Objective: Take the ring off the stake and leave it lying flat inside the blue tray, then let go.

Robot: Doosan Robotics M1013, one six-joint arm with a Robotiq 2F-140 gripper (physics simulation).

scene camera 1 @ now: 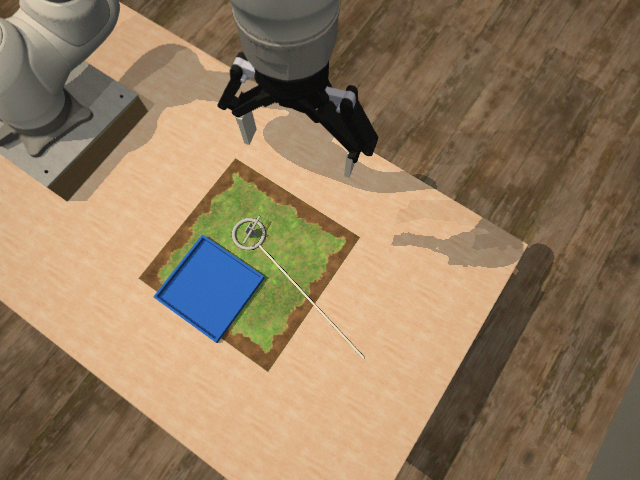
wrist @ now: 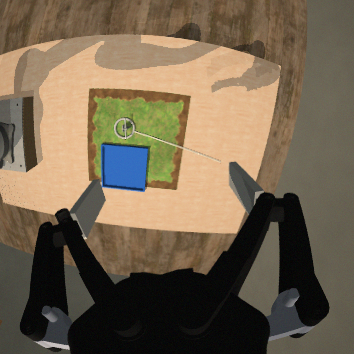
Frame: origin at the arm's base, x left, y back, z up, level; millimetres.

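Seen in the pictures: gripper, fingertip midpoint: (scene camera 1: 299,152) (wrist: 163,181); arm's base, origin of the base link: (scene camera 1: 45,115) (wrist: 1,140).
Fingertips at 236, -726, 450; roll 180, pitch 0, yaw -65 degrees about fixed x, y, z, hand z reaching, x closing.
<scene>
Offsets run from my fingertips to a thing's middle, as dx, dy, dz. "spot": to the spot under its first point. Level surfaces: height alone.
A thin grey ring {spot: -101, +168, -530} (scene camera 1: 234,235) (wrist: 115,128) lies around a small dark stake {-63, +134, -524} (scene camera 1: 251,230) (wrist: 126,127), with a thin bar crossing over the ring's opening. How low the ring sits on the stake is hard to tell. The square blue tray {-234, +111, -528} (scene camera 1: 209,288) (wrist: 125,167) stands beside them, with nothing inside. My gripper (scene camera 1: 298,158) (wrist: 163,181) is open wide, with nothing between its fingers. It hangs high above the table, up and to the right of the ring in the scene view.
A green mat with a brown border {dz -539} (scene camera 1: 330,268) (wrist: 184,120) lies under the stake and partly under the tray. A long thin cream rod or cord {spot: -84, -184, -534} (scene camera 1: 338,329) (wrist: 200,154) runs from near the ring across the mat onto the table. The robot's base (scene camera 1: 111,95) is at the left.
</scene>
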